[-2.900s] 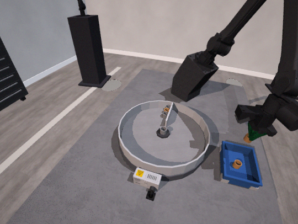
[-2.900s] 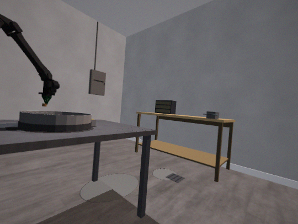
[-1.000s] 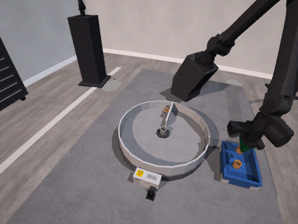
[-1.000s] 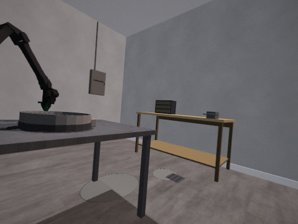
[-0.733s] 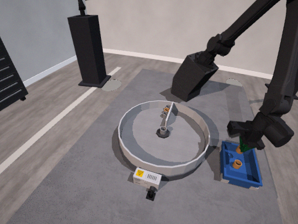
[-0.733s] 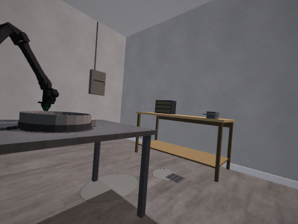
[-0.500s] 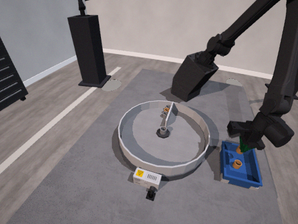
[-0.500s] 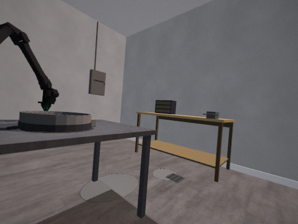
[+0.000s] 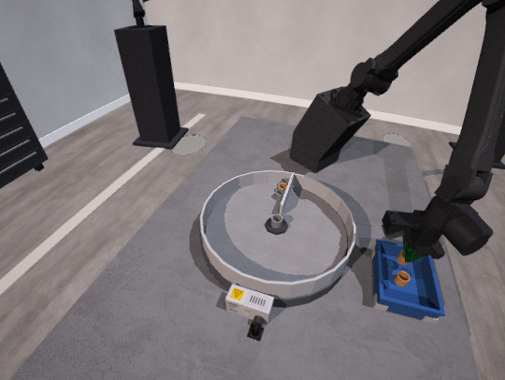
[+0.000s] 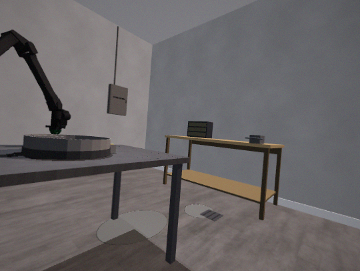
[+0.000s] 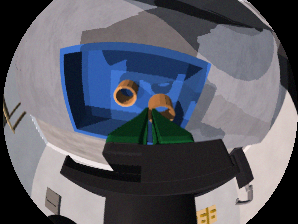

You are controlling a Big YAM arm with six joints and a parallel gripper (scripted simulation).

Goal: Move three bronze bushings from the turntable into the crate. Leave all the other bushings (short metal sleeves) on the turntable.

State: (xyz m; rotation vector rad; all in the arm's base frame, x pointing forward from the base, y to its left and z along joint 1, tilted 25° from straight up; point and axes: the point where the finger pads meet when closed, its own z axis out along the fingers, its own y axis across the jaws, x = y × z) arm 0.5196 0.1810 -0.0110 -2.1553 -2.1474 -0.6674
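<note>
The blue crate lies 40 mm below my hand, 40 mm ahead of it and 10 mm to the right of it. The rest, counted from my hand: round turntable: 350 mm to the right, 60 mm behind, 10 mm below.
</note>
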